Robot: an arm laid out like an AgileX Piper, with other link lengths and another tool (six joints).
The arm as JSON. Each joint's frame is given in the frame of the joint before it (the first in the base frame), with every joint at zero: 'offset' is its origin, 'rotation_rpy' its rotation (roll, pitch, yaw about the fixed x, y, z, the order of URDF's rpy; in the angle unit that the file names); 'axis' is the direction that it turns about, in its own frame. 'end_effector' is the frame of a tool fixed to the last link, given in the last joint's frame.
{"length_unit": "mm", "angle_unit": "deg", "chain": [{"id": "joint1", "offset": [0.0, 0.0, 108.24], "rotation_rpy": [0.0, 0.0, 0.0], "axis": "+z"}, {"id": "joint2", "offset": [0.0, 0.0, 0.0], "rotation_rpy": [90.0, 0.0, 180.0], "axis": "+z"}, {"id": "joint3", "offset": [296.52, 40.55, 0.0], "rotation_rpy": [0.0, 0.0, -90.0], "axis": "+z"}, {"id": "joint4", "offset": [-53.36, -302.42, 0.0], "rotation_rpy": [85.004, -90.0, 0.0], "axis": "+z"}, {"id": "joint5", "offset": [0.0, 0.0, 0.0], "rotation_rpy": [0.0, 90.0, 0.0], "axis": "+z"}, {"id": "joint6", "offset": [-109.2, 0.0, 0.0], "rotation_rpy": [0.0, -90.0, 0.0], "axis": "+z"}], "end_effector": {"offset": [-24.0, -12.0, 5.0], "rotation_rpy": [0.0, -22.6, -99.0]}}
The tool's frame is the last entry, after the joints.
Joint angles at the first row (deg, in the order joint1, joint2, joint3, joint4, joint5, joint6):
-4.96, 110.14, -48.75, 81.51, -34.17, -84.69
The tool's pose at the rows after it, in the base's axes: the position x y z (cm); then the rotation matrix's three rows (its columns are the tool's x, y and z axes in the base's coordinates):
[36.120 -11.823 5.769], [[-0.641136 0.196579 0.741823], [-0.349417 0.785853 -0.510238], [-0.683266 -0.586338 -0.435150]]
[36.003 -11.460 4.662], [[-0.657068 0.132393 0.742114], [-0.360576 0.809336 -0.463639], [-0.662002 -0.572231 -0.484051]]
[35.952 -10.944 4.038], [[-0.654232 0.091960 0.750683], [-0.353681 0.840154 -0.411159], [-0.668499 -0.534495 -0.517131]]
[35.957 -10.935 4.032], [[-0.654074 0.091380 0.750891], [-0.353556 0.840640 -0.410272], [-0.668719 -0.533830 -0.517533]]
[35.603 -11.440 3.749], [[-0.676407 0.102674 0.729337], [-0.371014 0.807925 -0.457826], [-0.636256 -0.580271 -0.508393]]
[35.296 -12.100 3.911], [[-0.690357 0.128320 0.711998], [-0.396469 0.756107 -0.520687], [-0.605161 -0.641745 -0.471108]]
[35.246 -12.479 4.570], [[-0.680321 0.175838 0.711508], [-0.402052 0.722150 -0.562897], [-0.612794 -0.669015 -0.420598]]
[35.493 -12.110 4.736], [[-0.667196 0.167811 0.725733], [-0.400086 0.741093 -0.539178], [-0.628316 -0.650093 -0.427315]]
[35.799 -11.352 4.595], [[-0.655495 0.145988 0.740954], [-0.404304 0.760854 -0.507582], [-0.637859 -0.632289 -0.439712]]
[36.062 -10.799 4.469], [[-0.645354 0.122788 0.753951], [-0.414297 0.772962 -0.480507], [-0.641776 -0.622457 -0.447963]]
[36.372 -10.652 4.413], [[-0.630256 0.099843 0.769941], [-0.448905 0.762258 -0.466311], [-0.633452 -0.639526 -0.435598]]
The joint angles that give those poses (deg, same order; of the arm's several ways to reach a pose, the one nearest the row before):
-5.20, 110.74, -48.37, 84.34, -34.46, -88.54
-5.20, 111.73, -47.92, 84.62, -31.83, -90.70
-5.20, 111.73, -47.36, 84.62, -28.39, -91.29
-5.20, 111.73, -47.36, 84.62, -28.33, -91.31
-5.20, 112.89, -47.36, 84.35, -31.87, -91.30
-5.20, 113.81, -47.36, 82.87, -36.84, -90.07
-5.20, 113.56, -47.36, 81.21, -40.02, -87.38
-4.92, 112.92, -47.36, 81.20, -38.39, -87.39
-4.02, 112.79, -47.36, 81.20, -36.81, -87.38
-3.37, 112.79, -47.36, 80.71, -35.67, -87.39
-3.05, 113.25, -47.36, 77.98, -36.17, -86.40

